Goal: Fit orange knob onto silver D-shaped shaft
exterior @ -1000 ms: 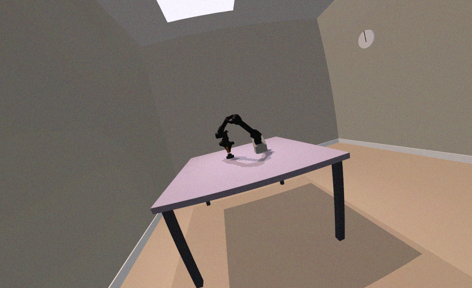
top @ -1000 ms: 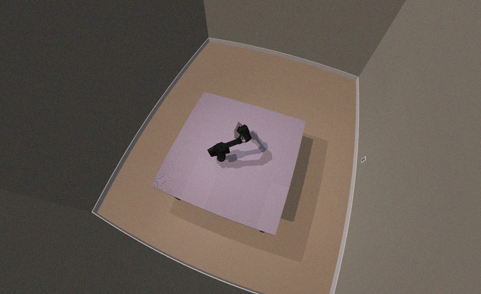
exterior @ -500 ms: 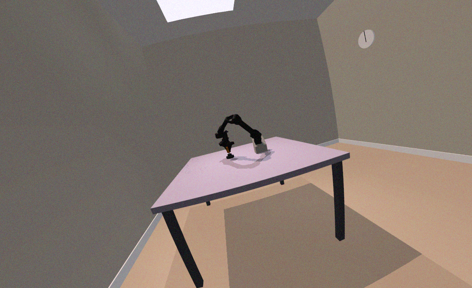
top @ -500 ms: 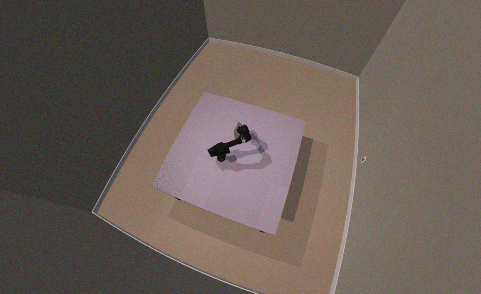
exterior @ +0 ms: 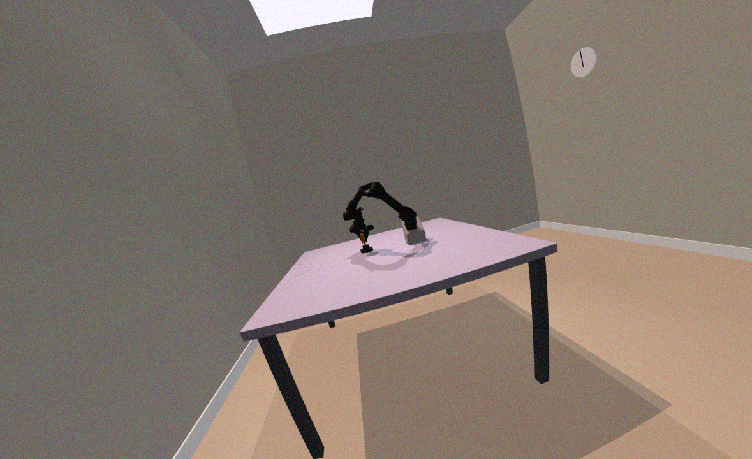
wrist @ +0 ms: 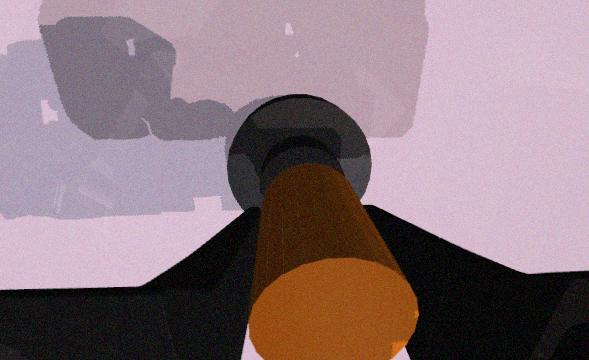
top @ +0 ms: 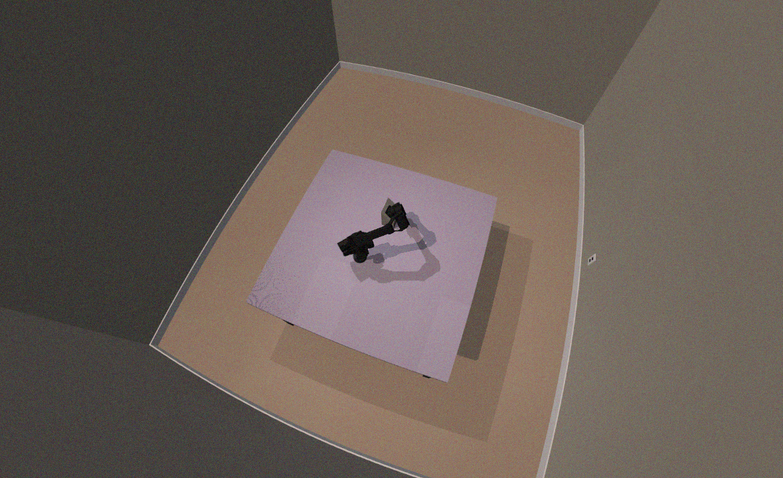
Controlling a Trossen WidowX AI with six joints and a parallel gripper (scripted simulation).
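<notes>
My gripper tip is now 30 mm below the orange knob. From my gripper tip the other things lie so: dark round pedestal: 40 mm below.
</notes>
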